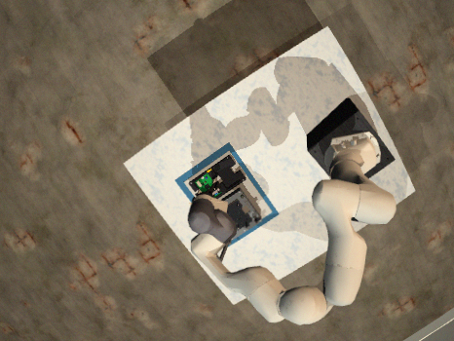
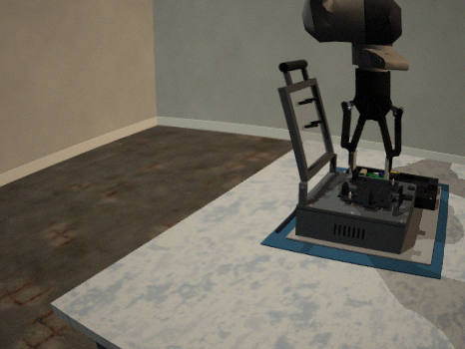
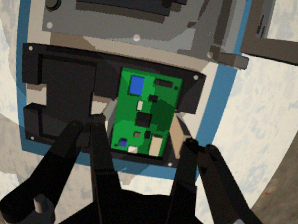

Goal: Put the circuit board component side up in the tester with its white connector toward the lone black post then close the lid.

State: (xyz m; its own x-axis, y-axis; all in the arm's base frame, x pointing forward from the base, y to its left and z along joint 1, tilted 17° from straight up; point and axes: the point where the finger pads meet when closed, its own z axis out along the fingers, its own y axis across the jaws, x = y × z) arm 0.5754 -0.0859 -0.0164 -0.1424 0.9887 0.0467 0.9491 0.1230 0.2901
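Right now my hand is 2 cm above the green circuit board. Also, from my hand: tester nest: 6 cm behind, 17 cm to the left, 3 cm above; tester lid: 6 cm ahead, 18 cm to the left, 14 cm above.
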